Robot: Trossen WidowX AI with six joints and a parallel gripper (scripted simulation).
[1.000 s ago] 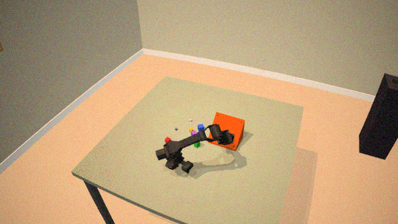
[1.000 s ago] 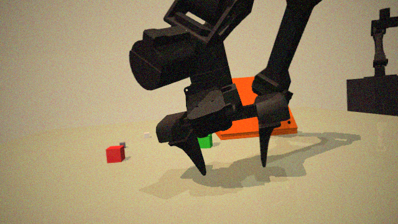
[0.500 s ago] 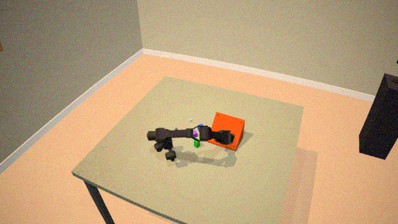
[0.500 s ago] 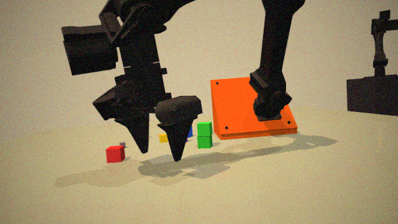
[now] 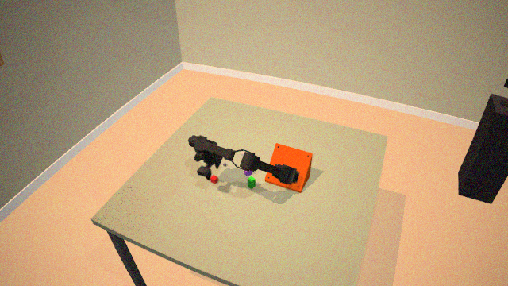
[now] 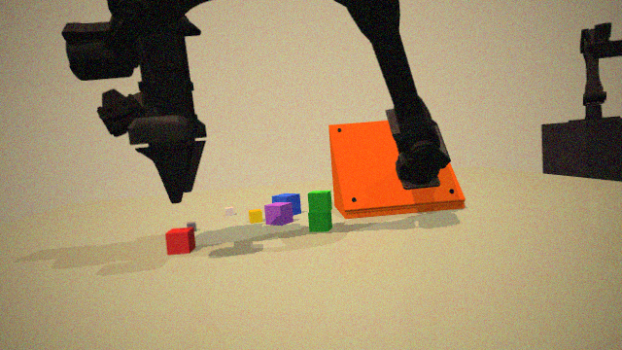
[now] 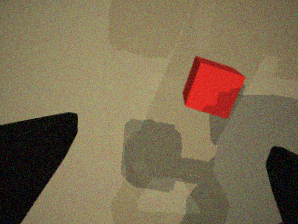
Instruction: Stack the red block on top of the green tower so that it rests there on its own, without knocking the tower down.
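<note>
The red block lies 6 cm below my gripper tip, 2 cm to the right of it and 1 cm ahead of it. Also, from my gripper tip: yellow block (19 cm to the right, 8 cm behind, 7 cm below); then grey block (16 cm to the right, 7 cm below, 3 cm ahead); then purple block (16 cm to the right, 12 cm behind, 6 cm below).
</note>
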